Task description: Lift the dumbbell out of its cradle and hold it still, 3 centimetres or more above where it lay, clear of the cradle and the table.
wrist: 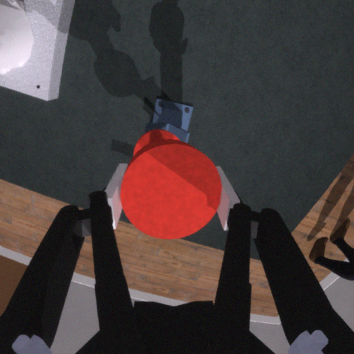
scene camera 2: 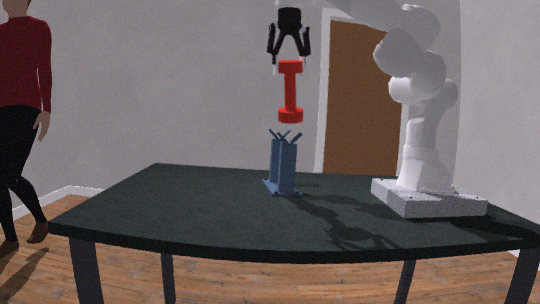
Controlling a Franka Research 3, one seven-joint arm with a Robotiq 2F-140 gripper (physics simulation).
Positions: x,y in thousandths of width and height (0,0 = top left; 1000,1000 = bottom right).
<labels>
my gripper: wrist 479,499; scene camera 2 536,248
red dumbbell: wrist 479,538; scene camera 2 538,377
</labels>
